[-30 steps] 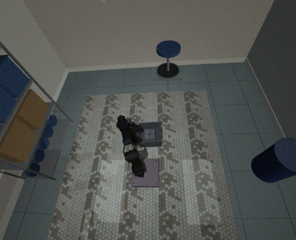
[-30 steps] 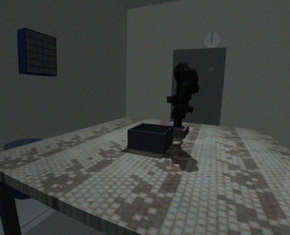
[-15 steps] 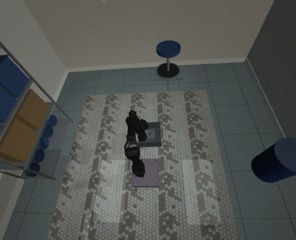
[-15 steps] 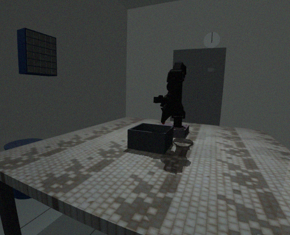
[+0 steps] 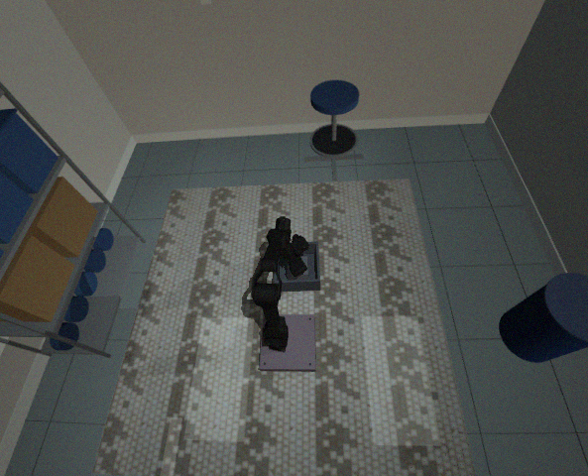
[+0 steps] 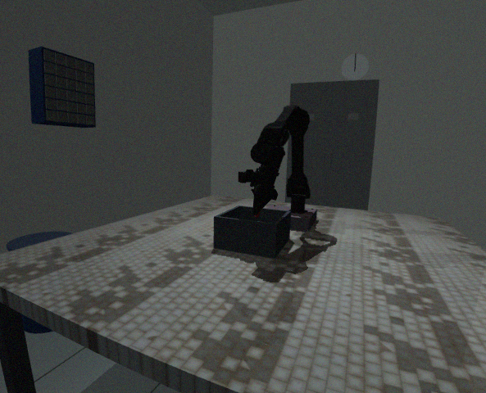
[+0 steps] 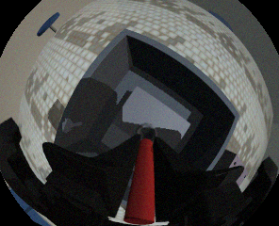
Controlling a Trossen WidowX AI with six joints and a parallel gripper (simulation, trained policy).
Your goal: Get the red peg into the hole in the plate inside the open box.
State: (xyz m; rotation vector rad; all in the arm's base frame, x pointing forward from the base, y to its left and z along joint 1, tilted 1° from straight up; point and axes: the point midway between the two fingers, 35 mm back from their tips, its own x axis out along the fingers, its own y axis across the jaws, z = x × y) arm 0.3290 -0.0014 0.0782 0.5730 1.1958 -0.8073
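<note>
My gripper tip is now 1 cm past the red peg, 1 cm to the right of it and 3 cm below it. Round my gripper tip: dark box (7 cm below); then grey plate (5 cm below).
</note>
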